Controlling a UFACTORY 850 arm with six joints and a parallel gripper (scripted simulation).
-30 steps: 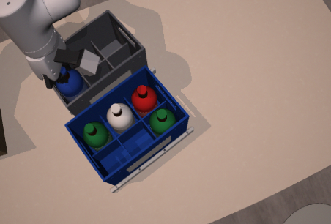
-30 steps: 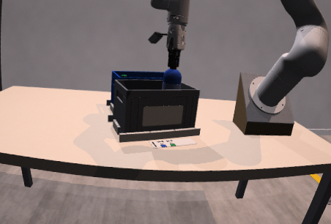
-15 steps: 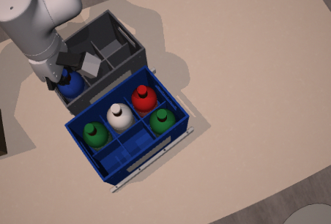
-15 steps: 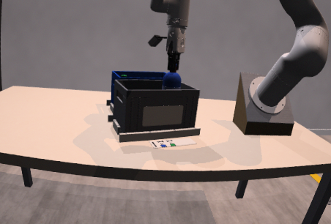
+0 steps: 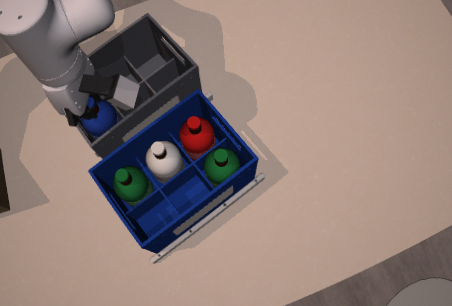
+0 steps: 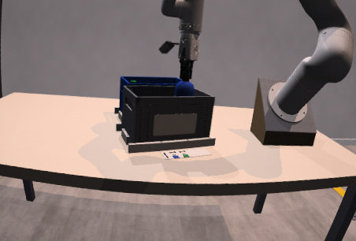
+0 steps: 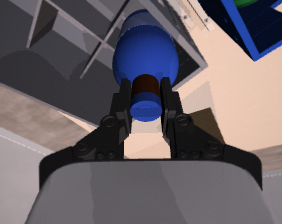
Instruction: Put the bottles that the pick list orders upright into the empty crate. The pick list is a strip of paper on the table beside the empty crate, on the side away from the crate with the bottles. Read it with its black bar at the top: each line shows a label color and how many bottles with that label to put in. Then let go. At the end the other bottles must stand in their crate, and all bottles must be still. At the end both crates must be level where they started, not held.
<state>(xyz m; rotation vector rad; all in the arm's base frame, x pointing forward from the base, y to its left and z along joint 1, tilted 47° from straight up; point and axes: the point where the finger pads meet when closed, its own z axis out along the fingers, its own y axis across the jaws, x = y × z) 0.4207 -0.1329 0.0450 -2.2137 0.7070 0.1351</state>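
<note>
My hand is 70 mm above the blue-label bottle. The rest, counted from my hand: white bottle 90 mm ahead, 110 mm to the right, 140 mm below; then blue crate 100 mm ahead, 160 mm to the right, 150 mm below; then grey crate 70 mm ahead, 60 mm to the left, 150 mm below.
</note>
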